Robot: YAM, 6 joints.
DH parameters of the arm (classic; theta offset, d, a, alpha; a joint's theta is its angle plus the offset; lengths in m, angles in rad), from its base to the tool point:
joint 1: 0 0.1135 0.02 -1.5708
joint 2: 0 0 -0.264 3.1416
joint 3: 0.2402 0 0.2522 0
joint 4: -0.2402 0 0.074 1.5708
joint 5: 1.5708 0 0 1.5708
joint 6: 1.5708 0.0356 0 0
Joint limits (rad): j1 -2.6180..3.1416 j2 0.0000..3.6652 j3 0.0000..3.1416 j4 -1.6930..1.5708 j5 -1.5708..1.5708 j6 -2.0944..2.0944
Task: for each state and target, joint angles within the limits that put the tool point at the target. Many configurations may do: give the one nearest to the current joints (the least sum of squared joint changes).
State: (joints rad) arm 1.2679 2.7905 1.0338 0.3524 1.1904 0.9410
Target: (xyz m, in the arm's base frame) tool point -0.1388 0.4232 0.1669
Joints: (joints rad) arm 1.9629 2.1076 1.2776 0.4348 1.2220 0.9410
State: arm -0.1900 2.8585 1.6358 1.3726 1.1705 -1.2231
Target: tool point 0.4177 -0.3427 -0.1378
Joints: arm -0.6356 3.3181 2.2172 0.9577 0.8962 -1.2231
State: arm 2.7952 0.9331 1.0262 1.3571 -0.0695 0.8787
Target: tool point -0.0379 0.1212 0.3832
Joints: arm 1.9257 0.7554 0.4770 1.4034 0.1857 0.8787
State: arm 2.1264 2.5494 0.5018 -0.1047 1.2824 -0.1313
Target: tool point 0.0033 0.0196 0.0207
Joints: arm 2.4389 2.3952 0.1409 -0.4534 0.5007 -0.1313
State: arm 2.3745 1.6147 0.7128 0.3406 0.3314 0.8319
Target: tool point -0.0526 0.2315 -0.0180
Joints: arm 1.8490 2.1529 0.5317 0.2795 0.3736 0.8319
